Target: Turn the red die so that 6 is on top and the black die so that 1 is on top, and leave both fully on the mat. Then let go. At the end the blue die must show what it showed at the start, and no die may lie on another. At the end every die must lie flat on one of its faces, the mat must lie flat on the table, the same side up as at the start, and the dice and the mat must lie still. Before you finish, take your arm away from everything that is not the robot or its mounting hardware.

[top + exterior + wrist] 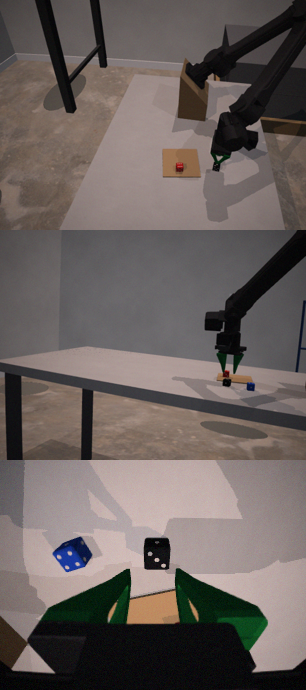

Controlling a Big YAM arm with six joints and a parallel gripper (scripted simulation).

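My gripper is now 4 cm above the black die. The rest, counted from my hand: red die 14 cm to the right, 4 cm below, 3 cm ahead; then tan mat 14 cm to the right, 6 cm below, 1 cm behind; then blue die 8 cm behind, 4 cm below, 1 cm to the left.
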